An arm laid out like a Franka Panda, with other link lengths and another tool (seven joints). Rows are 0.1 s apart.
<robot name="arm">
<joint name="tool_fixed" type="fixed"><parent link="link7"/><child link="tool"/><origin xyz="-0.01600 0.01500 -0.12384" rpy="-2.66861 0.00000 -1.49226"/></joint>
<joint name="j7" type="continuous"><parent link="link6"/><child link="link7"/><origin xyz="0.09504 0.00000 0.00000" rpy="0.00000 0.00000 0.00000"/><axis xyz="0 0 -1"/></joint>
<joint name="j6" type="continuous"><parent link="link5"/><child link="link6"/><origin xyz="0.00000 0.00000 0.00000" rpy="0.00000 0.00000 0.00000"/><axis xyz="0 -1 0"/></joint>
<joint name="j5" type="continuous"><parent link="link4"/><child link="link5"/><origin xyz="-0.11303 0.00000 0.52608" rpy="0.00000 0.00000 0.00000"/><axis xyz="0 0 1"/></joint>
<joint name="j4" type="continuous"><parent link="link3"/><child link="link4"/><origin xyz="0.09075 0.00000 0.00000" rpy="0.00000 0.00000 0.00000"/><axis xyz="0 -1 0"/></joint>
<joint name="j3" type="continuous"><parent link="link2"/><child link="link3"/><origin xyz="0.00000 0.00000 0.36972" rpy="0.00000 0.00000 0.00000"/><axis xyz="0 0 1"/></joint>
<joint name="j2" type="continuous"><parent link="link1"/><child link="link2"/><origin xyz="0.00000 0.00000 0.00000" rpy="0.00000 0.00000 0.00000"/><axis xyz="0 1 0"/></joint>
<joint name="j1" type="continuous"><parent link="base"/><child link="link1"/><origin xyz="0.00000 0.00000 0.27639" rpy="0.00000 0.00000 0.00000"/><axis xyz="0 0 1"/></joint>
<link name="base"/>
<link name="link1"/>
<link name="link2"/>
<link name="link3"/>
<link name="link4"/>
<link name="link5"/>
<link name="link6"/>
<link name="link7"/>
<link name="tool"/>
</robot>
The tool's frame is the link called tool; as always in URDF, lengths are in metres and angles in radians. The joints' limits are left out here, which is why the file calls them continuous.
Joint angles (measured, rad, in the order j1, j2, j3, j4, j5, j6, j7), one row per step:
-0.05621, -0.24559, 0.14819, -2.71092, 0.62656, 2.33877, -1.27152
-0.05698, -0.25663, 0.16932, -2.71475, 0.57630, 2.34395, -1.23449
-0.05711, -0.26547, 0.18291, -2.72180, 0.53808, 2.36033, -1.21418
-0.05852, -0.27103, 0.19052, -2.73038, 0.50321, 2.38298, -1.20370
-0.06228, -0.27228, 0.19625, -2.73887, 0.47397, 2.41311, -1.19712
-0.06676, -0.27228, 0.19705, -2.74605, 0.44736, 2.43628, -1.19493
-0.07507, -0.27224, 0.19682, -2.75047, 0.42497, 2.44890, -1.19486
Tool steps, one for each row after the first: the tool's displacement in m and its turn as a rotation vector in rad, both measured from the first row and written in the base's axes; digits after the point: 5 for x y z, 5 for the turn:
-0.00165, 0.00708, 0.00316, -0.04182, 0.00056, 0.02263
-0.00314, 0.01040, 0.00441, -0.07716, -0.01058, 0.04079
-0.00430, 0.01013, 0.00391, -0.10953, -0.02663, 0.05684
-0.00457, 0.00790, 0.00205, -0.13873, -0.04669, 0.06647
-0.00484, 0.00383, 0.00004, -0.16205, -0.06178, 0.07536
-0.00488, -0.00159, -0.00126, -0.17919, -0.06992, 0.08138

